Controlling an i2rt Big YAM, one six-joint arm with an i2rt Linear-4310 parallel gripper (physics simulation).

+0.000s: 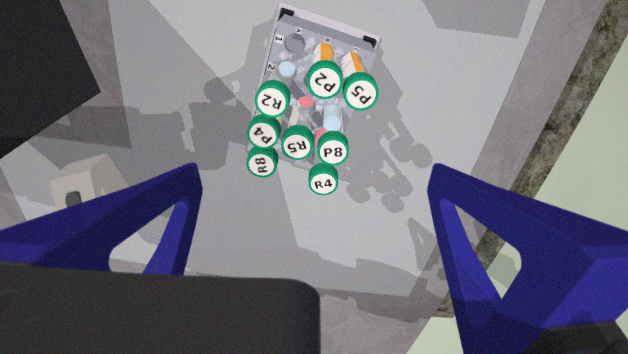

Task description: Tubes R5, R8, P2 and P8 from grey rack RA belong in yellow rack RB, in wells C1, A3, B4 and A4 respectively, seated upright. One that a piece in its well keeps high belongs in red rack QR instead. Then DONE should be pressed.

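Places are measured from the arm's base along level axes (x ahead, y left, z up), in metres.
Pixels of known places: gripper, fingertip midpoint: [314, 176].
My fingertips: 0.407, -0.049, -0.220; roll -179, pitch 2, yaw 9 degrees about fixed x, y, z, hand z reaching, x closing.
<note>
Behind a point stands the place of what it marks, as x, y, z.
The grey rack [327, 30] {0.407, -0.027, -0.421} stands at top centre, turned a little. Green-ringed caps stand above it: R5 [297, 145] {0.398, -0.091, -0.316} in the middle, P8 [332, 150] {0.423, -0.090, -0.316} to its right, and R8 [262, 163] {0.374, -0.111, -0.316} at the lower left. P2 [325, 80] {0.409, -0.040, -0.316} is higher up, below the B and C letters' end. The caps hide most of their tubes and wells. The gripper [315, 172] {0.407, -0.049, -0.220} is open and empty, its blue fingers wide apart below and beside the caps. The yellow rack and the red rack do not show. A pale box [92, 172] {0.157, -0.222, -0.406}, partly behind the left finger, has a dark round button [73, 198] {0.136, -0.252, -0.387}.
Other capped tubes are R2 [272, 100] {0.377, -0.060, -0.316}, P4 [263, 133] {0.373, -0.086, -0.316}, P5 [361, 92] {0.433, -0.044, -0.316} and R4 [323, 181] {0.422, -0.118, -0.316}, close beside the task tubes. Well A1 [295, 44] {0.380, -0.046, -0.428} looks empty. A black object [40, 70] {0.146, -0.090, -0.381} is at upper left. A mottled stone-like edge [565, 110] runs along the right.
</note>
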